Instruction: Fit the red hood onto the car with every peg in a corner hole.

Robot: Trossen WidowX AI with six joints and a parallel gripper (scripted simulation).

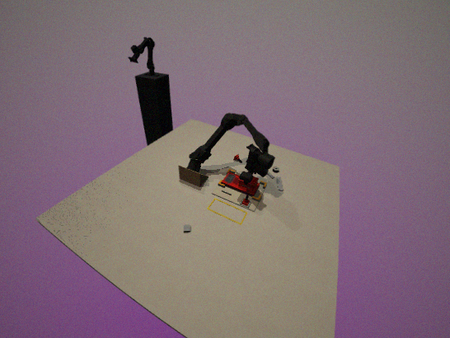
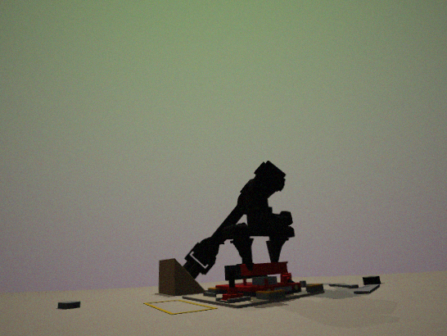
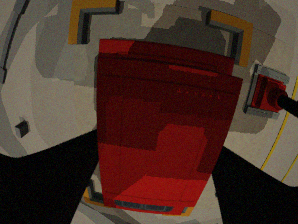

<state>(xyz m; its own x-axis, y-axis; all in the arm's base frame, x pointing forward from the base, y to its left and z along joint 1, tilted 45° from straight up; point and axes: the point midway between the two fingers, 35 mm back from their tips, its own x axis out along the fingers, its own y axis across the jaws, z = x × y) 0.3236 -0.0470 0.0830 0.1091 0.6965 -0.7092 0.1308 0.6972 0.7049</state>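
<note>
The red hood is 1 cm above my gripper tip. From my gripper tip the other things lie so: grey engine block: 3 cm below.
</note>
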